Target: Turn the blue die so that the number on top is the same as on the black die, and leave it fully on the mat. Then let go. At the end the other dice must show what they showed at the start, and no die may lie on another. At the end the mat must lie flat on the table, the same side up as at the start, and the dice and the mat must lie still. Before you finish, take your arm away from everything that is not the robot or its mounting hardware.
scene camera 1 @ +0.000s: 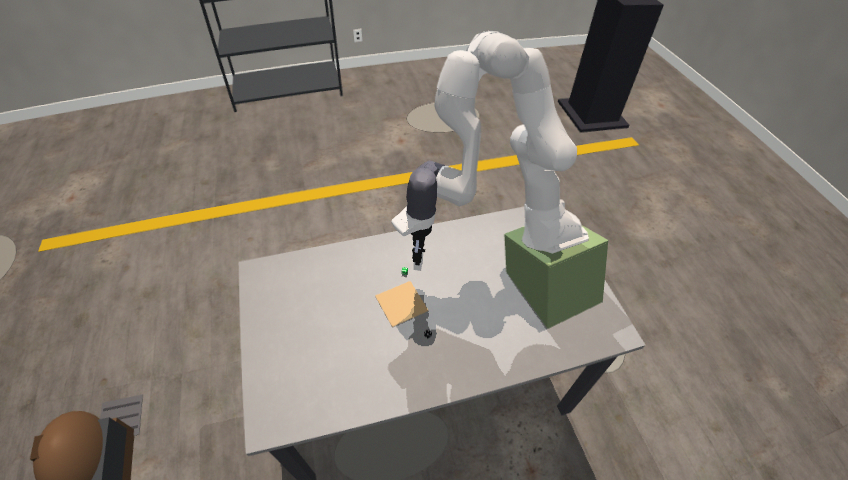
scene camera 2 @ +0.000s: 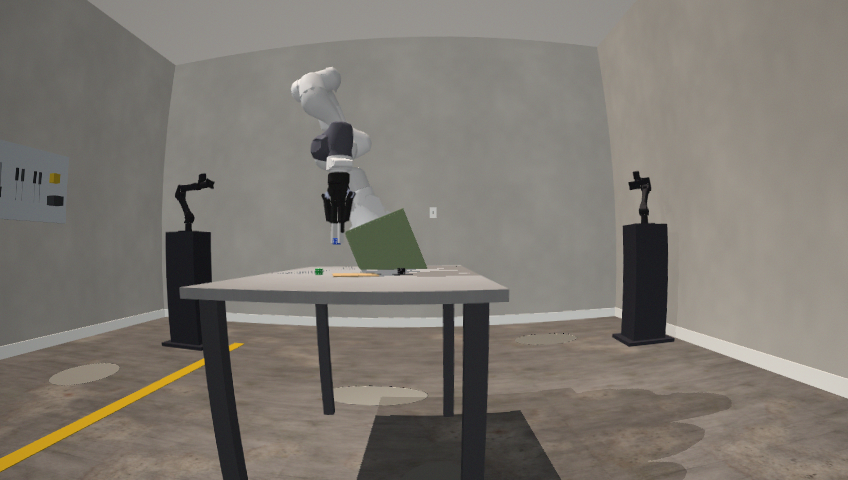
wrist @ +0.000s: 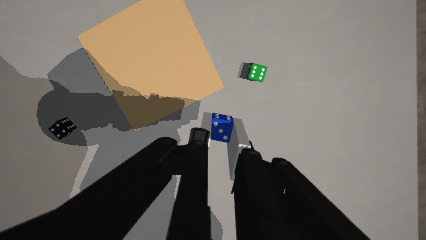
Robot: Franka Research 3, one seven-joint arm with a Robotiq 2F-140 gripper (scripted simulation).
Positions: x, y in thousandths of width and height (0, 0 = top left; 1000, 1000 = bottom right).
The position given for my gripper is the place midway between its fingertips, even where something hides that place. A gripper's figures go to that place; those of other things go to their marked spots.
Scene:
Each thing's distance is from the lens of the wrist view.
my gripper (wrist: 515, 540): 0.21 m
mat (wrist: 363, 273): 0.31 m

